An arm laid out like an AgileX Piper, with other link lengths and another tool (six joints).
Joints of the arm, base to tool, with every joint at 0 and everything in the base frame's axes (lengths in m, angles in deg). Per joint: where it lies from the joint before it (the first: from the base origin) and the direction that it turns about. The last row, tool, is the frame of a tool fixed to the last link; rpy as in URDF.
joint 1: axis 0 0 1 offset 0 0 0.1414
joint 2: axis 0 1 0 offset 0 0 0
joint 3: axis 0 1 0 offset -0.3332 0 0.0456
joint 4: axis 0.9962 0 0.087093 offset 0.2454 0 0.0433
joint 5: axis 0 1 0 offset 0 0 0
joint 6: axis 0.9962 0 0.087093 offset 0.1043 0 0.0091
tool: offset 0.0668 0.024 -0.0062 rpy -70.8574 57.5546 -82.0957
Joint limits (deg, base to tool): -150..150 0..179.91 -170..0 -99.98..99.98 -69.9..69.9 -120..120
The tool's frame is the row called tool.
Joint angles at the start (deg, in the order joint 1, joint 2, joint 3, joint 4, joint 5, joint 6):
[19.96, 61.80, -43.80, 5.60, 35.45, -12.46]
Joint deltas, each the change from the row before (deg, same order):
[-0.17, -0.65, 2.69, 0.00, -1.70, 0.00]
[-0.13, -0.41, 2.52, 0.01, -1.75, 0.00]
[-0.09, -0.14, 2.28, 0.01, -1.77, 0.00]
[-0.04, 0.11, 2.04, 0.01, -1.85, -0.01]
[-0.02, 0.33, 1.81, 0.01, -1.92, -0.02]
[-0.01, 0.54, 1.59, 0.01, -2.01, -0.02]
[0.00, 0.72, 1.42, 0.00, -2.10, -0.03]
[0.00, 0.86, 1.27, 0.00, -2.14, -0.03]
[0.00, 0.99, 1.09, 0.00, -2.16, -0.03]
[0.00, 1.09, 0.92, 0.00, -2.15, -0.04]
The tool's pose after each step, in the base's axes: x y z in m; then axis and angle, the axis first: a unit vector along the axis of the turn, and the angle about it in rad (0 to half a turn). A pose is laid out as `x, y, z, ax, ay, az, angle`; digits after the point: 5 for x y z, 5 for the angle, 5 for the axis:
0.20103, 0.10568, 0.27473, -0.48020, 0.86966, -0.11448, 2.33818
0.19688, 0.10325, 0.26419, -0.47816, 0.87068, -0.11522, 2.34518
0.19368, 0.10132, 0.25415, -0.47645, 0.87153, -0.11585, 2.35231
0.19150, 0.09993, 0.24481, -0.47516, 0.87215, -0.11655, 2.35817
0.19031, 0.09894, 0.23621, -0.47406, 0.87263, -0.11744, 2.36266
0.19014, 0.09831, 0.22835, -0.47296, 0.87307, -0.11857, 2.36546
0.19077, 0.09795, 0.22103, -0.47204, 0.87337, -0.12001, 2.36694
0.19198, 0.09778, 0.21419, -0.47110, 0.87366, -0.12161, 2.36759
0.19387, 0.09782, 0.20797, -0.47017, 0.87391, -0.12338, 2.36707
0.19631, 0.09806, 0.20233, -0.46933, 0.87408, -0.12532, 2.36552

